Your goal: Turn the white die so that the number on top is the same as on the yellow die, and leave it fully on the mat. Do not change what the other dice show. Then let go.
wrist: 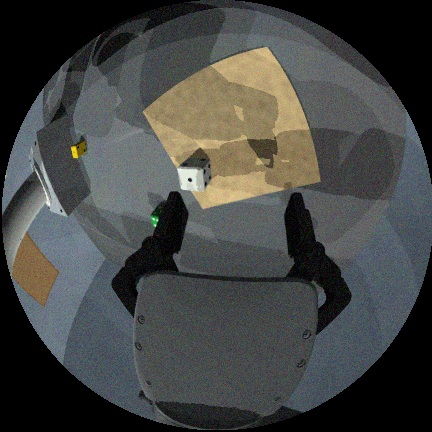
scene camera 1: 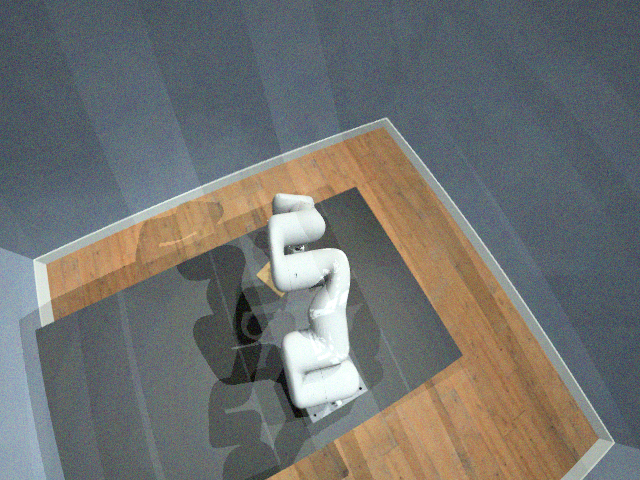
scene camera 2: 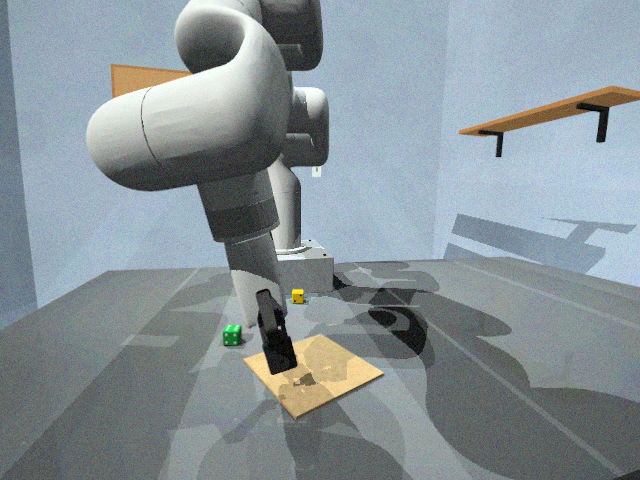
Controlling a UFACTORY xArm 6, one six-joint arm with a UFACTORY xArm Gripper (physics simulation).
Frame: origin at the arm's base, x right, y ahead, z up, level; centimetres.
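Seen in the pictures: gripper, fingertip midpoint: (wrist: pixel 235 201) (scene camera 2: pixel 279 345); arm's base, origin of the base link: (wrist: pixel 41 183) (scene camera 2: pixel 283 248).
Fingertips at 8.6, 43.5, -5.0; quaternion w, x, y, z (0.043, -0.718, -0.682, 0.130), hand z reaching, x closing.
Observation:
Pixels of each thing's top centre, then the offset from my fingertips to it, as dx, dy, dz.
- white die, middle of its top: (wrist: pixel 189 179) -1.1, -4.3, -1.5
- tan mat, middle of its top: (wrist: pixel 229 133) (scene camera 2: pixel 311 365) (scene camera 1: pixel 280 273) -4.6, -0.8, -4.0
- yellow die, middle of its top: (wrist: pixel 73 151) (scene camera 2: pixel 297 291) -8.9, -27.3, -1.9
- green die, middle of its top: (wrist: pixel 157 223) (scene camera 2: pixel 232 327) +5.7, -11.3, -1.9
The white die (wrist: pixel 195 176) is by the left edge of the tan mat (scene camera 1: pixel 265 276) (scene camera 2: pixel 356 373) (wrist: pixel 255 67), near its lower corner in the wrist view. Its upper face appears to show one pip. It does not show in scene camera 2, where the gripper stands in front of that area. The yellow die (scene camera 2: pixel 297 296) (wrist: pixel 78 149) stands near the robot base; its top appears to show one pip. The green die (scene camera 2: pixel 232 335) (wrist: pixel 156 217) stands off the mat, partly behind a finger in the wrist view. My gripper (scene camera 2: pixel 283 367) (wrist: pixel 235 201) is open and empty above the mat; the white die lies ahead of the left fingertip.
The robot base (scene camera 2: pixel 307 273) (wrist: pixel 62 165) stands behind the yellow die. A wall shelf (scene camera 2: pixel 547 111) is high at the right in scene camera 2. In scene camera 1 the arm (scene camera 1: pixel 330 310) covers part of the mat and the area beside it.

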